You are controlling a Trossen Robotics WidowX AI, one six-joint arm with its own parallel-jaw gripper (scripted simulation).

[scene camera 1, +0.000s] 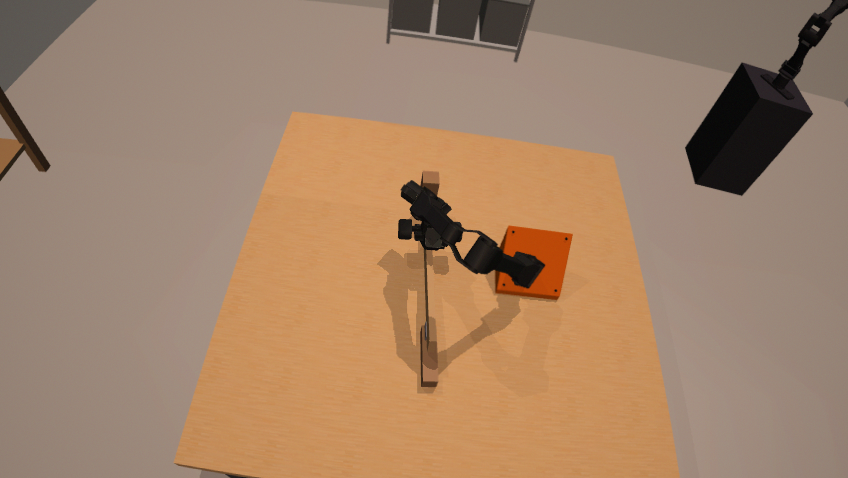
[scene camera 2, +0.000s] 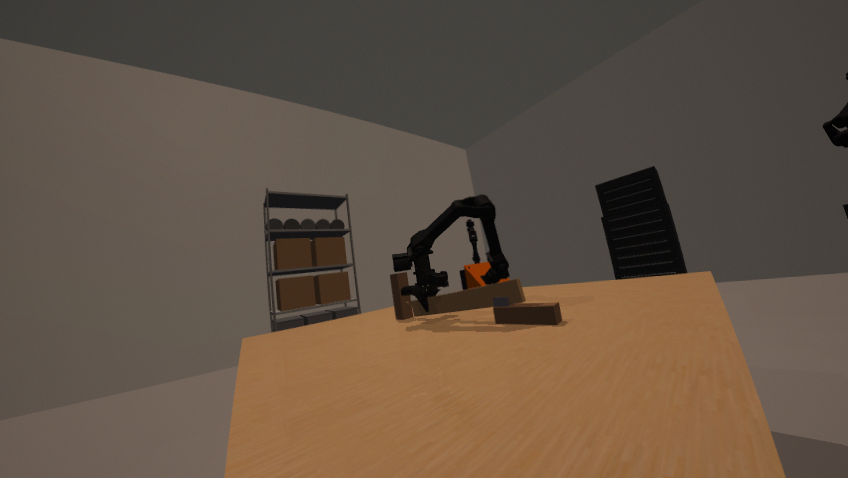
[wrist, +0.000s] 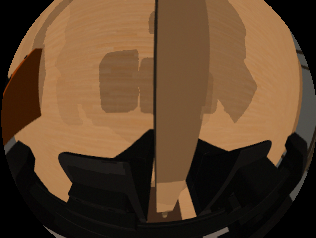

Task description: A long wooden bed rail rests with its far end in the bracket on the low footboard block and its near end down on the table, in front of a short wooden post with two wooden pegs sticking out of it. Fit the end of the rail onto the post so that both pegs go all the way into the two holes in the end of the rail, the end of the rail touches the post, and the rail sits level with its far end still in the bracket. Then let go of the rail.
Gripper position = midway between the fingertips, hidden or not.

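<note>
Scene camera 2 shows a wooden rail [scene camera 2: 482, 297] and my gripper [scene camera 2: 429, 311]. Scene camera 1: my gripper [scene camera 1: 427, 246] visible. Wrist view: my gripper [wrist: 163, 133] visible too.
</note>
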